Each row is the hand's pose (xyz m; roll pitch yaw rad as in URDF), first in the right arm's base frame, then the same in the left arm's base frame.
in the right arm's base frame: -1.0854 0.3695 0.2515 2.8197 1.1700 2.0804
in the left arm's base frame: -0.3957 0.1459 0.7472 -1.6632 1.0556 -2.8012
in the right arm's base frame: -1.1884 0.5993 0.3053 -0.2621 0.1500 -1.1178
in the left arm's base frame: -0.4336 0.3874 0.6663 -0.7682 -0.3583 -1.3556
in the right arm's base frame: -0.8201 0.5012 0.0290 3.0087 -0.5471 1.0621
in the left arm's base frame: -0.2156 0.0349 0.4432 2.8819 0.1538 0.7952
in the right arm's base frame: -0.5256 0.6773 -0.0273 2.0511 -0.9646 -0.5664
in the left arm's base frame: 0.0603 0.0367 0.2315 0.9215 -0.7962 0.0520
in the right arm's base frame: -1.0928 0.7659 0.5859 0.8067 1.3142 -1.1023
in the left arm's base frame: -0.2152 0.6321 0.7561 0.1816 0.6630 -1.9506
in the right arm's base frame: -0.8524 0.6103 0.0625 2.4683 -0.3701 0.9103
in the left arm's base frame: -0.2155 0.1480 0.4074 2.2352 0.3035 0.6253
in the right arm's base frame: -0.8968 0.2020 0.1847 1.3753 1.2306 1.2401
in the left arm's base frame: -0.2746 -0.0847 0.7623 -1.7399 1.1996 -2.1666
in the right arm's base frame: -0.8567 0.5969 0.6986 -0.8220 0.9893 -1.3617
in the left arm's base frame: 0.0162 0.4797 0.8984 -1.1751 0.3286 -1.8849
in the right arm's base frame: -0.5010 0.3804 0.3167 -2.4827 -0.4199 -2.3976
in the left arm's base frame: 0.1646 -0.0159 0.6713 -1.8757 -0.9770 -3.1039
